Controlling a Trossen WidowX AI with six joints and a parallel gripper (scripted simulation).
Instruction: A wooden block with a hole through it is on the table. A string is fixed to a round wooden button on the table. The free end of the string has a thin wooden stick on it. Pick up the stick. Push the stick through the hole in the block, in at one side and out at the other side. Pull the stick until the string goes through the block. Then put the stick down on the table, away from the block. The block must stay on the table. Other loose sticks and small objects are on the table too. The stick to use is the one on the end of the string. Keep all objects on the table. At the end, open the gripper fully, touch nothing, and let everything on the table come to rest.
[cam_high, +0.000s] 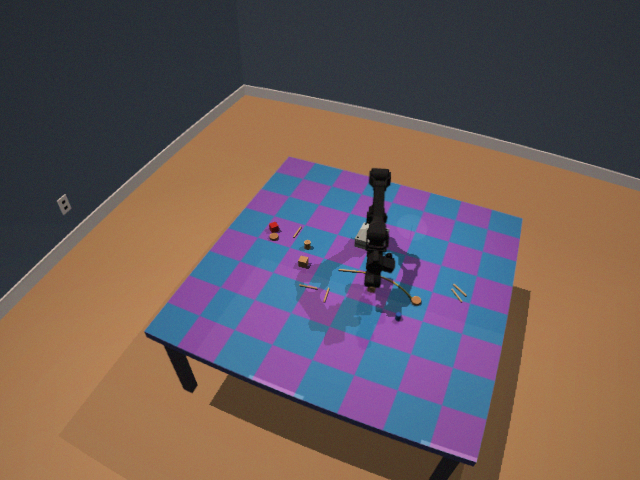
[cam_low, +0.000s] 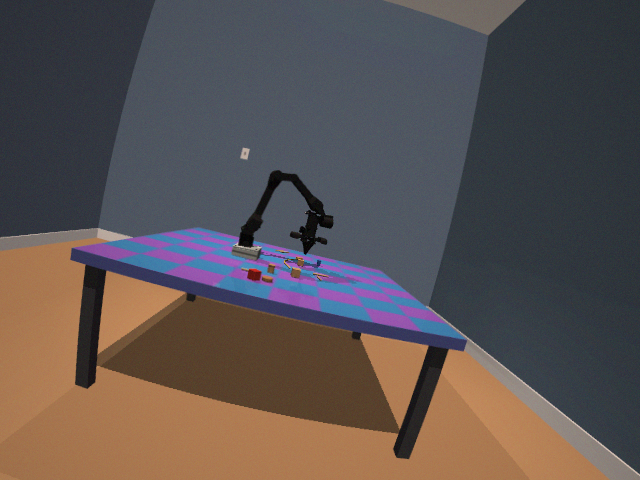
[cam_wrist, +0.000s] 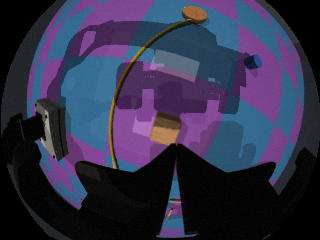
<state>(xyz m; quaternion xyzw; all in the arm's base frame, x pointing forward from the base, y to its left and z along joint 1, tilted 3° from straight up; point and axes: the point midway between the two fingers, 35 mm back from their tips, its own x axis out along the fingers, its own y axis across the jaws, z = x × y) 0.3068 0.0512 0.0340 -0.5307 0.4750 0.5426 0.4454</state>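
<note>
My gripper tip is now 10 cm to the left of the thin wooden stick, 8 cm past it and 6 cm above it. From my gripper tip the other things lie so: wooden cylinder (32 cm to the right, 17 cm behind, 4 cm below); blue object (13 cm to the left, 11 cm ahead, 5 cm below); round wooden button (19 cm to the left, 5 cm below).
</note>
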